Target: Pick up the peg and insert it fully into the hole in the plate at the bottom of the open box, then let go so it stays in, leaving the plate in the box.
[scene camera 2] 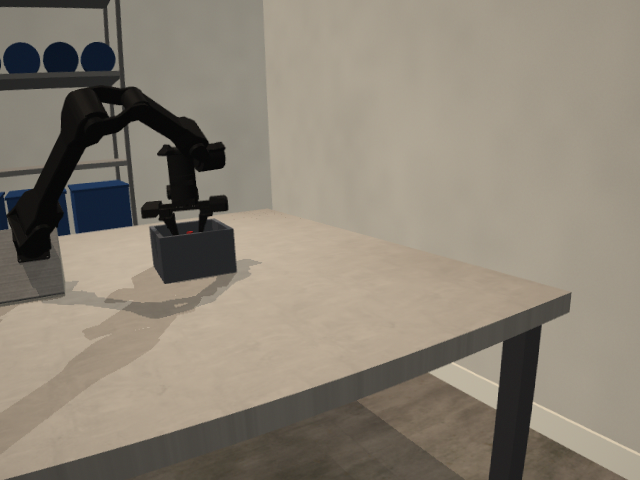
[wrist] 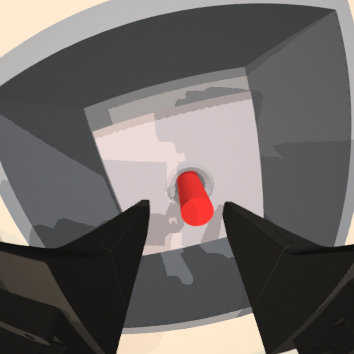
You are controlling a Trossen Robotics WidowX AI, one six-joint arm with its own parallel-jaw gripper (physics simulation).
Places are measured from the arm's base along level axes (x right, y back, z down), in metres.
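Pixels of known places: gripper, fingertip midpoint: (wrist: 186,207); arm's base, link origin: (scene camera 2: 33,247).
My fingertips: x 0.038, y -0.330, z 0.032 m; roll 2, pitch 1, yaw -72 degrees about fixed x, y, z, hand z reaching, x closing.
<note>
Ahead of a thing's pixels: the offset from my fingertips to its top centre. Level surfaces: height alone.
The red peg @(dx -0.011, dy -0.005, dz -0.026 m) (scene camera 2: 189,232) (wrist: 195,202) stands in the hole of the pale plate @(dx -0.012, dy -0.005, dz +0.001 m) (wrist: 215,135) at the bottom of the open dark grey box @(dx -0.012, dy -0.005, dz -0.036 m) (scene camera 2: 199,256) (wrist: 305,120). In the wrist view its lower end is inside the hole's ring and its upper part sticks up out of it; how deep it sits I cannot tell. In the scene view a small bit of its top shows at the box's rim. My gripper (scene camera 2: 188,232) (wrist: 186,207) is open, pointing down into the box, with one finger on each side of the peg and a gap to both.
The box's walls stand around the fingers. The box rests on the table @(dz +0.062 m) (scene camera 2: 336,289), near the arm's base block (scene camera 2: 31,276). A shelf rack (scene camera 2: 127,139) with blue containers stands behind the table, and a wall is at the right.
</note>
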